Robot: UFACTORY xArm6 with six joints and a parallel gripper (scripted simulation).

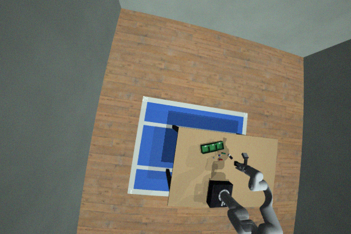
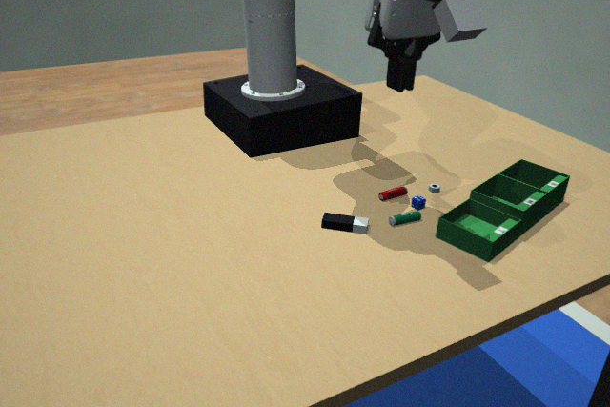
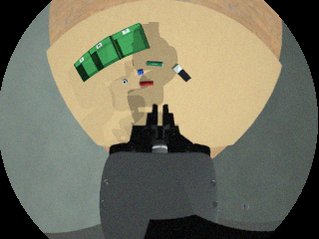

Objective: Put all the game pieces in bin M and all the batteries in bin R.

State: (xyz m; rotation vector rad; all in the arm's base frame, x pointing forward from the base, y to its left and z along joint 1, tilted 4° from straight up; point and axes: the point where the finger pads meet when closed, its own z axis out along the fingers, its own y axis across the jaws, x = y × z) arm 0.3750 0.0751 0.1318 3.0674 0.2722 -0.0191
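The three joined green bins is 200 mm below my hand, 180 mm to the left of it and 60 mm ahead of it. The rest, counted from my hand: red battery (210 mm below, 50 mm behind, 40 mm to the left); green battery (210 mm below, 30 mm ahead, 20 mm to the left); blue die (210 mm below, 60 mm to the left, 10 mm behind).
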